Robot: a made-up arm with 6 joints. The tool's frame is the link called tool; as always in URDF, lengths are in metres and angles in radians. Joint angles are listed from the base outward.
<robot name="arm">
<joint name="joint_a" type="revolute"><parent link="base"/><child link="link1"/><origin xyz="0 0 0.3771"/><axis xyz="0 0 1"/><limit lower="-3.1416" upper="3.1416"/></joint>
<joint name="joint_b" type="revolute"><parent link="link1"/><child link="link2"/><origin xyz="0.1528 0 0" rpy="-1.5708 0 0"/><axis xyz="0 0 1"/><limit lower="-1.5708" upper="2.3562"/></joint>
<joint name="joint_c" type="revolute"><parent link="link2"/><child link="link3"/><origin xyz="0 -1.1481 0" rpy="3.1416 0 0"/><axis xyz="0 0 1"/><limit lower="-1.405" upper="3.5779"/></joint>
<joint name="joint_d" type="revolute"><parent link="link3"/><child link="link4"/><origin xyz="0 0.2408 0" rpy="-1.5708 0 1.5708"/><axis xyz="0 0 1"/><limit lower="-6.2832" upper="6.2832"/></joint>
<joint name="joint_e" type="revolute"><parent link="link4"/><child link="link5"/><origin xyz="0 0 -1.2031" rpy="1.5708 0 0"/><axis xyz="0 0 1"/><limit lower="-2.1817" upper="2.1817"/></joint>
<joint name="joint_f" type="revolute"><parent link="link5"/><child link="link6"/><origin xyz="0 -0.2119 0" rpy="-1.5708 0 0"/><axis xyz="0 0 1"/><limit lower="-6.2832" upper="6.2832"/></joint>
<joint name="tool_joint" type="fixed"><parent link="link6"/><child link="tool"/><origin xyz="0 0 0" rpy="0 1.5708 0"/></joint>
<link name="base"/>
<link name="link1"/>
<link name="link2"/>
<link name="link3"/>
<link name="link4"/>
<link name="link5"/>
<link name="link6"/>
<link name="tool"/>
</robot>
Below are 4 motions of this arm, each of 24 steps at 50 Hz.
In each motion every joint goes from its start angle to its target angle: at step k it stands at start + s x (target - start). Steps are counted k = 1, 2, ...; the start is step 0. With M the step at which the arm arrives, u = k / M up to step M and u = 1 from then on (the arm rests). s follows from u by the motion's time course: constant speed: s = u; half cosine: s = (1 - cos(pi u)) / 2; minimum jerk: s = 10 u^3 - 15 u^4 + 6 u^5.
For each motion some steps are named. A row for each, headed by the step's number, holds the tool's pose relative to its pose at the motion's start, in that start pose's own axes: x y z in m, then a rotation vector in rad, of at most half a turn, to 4 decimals.
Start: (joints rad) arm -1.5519 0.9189 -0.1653 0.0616 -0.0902 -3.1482
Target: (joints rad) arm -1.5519 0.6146 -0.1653 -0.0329 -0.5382 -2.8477
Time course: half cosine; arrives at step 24
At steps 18, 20, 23, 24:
18: -0.4060 0.0076 -0.1526 -0.1778 -0.1196 -0.0317
20: -0.4461 0.0074 -0.1615 -0.1950 -0.1299 -0.0387
23: -0.4779 0.0071 -0.1678 -0.2088 -0.1379 -0.0447
24: -0.4801 0.0071 -0.1682 -0.2097 -0.1385 -0.0451

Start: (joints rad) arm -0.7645 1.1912 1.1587 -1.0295 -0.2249 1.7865
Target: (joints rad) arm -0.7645 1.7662 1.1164 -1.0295 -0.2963 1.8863
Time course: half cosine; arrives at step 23
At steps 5, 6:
5: 0.0572 0.1056 -0.1232 0.0023 0.0468 0.0553
6: 0.0777 0.1506 -0.1747 0.0034 0.0660 0.0784

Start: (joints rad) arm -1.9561 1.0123 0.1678 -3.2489 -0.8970 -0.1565
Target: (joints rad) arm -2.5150 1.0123 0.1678 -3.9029 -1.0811 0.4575
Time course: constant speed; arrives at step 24
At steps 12, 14, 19, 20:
12: -0.0647 0.6762 -0.1694 -0.1309 0.1413 0.5388
14: -0.0973 0.7851 -0.1965 -0.1535 0.1536 0.6335
19: -0.2048 1.0474 -0.2617 -0.2076 0.1687 0.8749
20: -0.2305 1.0978 -0.2742 -0.2177 0.1690 0.9239

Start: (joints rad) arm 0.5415 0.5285 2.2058 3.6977 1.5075 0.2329
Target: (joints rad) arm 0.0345 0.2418 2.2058 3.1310 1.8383 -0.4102
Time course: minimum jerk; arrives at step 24
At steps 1, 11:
1: -0.0003 0.0003 0.0000 0.0005 0.0000 0.0000
11: -0.2088 0.1579 -0.0118 0.2900 -0.0128 -0.0293

